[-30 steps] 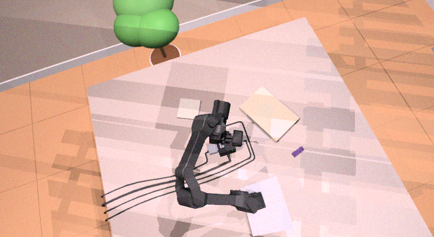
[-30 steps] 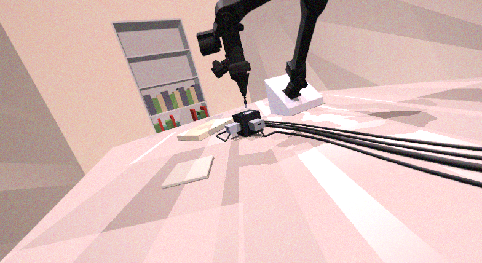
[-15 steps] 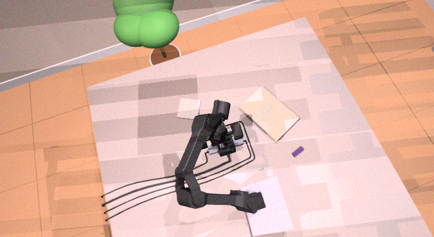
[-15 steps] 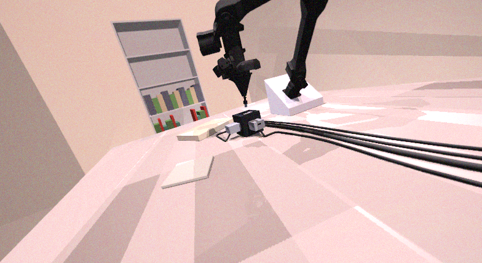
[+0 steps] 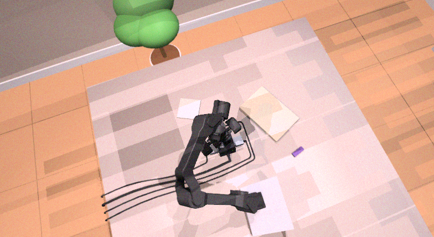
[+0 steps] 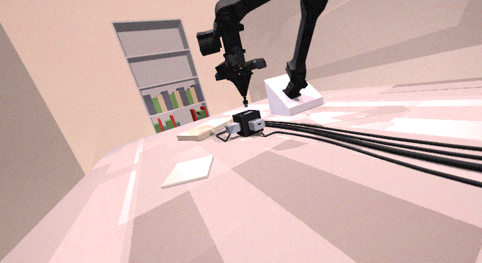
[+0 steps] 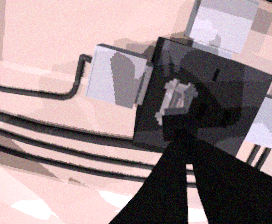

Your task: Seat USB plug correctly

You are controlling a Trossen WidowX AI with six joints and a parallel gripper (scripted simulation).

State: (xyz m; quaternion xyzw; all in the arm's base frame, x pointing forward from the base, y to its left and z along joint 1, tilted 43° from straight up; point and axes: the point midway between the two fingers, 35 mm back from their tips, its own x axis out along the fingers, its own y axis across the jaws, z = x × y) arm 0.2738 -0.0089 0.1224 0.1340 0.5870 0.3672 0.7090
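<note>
Now: gripper tip 2 cm above the dark USB plug. Round my gripper tip: cream book 27 cm to the right, 12 cm below, 10 cm ahead; purple block 34 cm to the right, 13 cm below, 12 cm behind; white tile 25 cm ahead, 13 cm below, 10 cm to the left.
</note>
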